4 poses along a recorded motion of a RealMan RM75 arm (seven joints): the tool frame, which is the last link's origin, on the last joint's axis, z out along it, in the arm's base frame.
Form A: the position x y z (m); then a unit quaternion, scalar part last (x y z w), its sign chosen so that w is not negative.
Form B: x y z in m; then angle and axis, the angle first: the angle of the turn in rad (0 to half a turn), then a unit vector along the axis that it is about. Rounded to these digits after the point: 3 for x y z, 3 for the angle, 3 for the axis.
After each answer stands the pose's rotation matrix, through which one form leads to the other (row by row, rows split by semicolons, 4 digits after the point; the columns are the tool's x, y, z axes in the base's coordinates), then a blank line. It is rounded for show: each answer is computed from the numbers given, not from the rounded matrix.
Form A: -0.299 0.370 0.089 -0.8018 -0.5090 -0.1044 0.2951
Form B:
-0.299 0.370 0.089 2.542 -0.839 -0.533 -0.109
0.4600 0.8779 -0.1330; 0.7547 -0.3076 0.5795; 0.4679 -0.3670 -0.8040

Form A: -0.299 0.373 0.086 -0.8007 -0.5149 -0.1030 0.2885
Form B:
-0.299 0.373 0.086 2.556 -0.836 -0.538 -0.108
0.4486 0.8839 -0.1321; 0.7651 -0.3033 0.5680; 0.4620 -0.3559 -0.8123

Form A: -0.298 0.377 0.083 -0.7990 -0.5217 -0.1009 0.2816
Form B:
-0.298 0.377 0.083 2.571 -0.833 -0.544 -0.105
0.4353 0.8905 -0.1326; 0.7768 -0.2971 0.5552; 0.4550 -0.3447 -0.8211

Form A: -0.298 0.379 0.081 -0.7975 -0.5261 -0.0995 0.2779
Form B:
-0.298 0.379 0.081 2.578 -0.830 -0.548 -0.104
0.4266 0.8945 -0.1337; 0.7839 -0.2919 0.5480; 0.4511 -0.3386 -0.8257

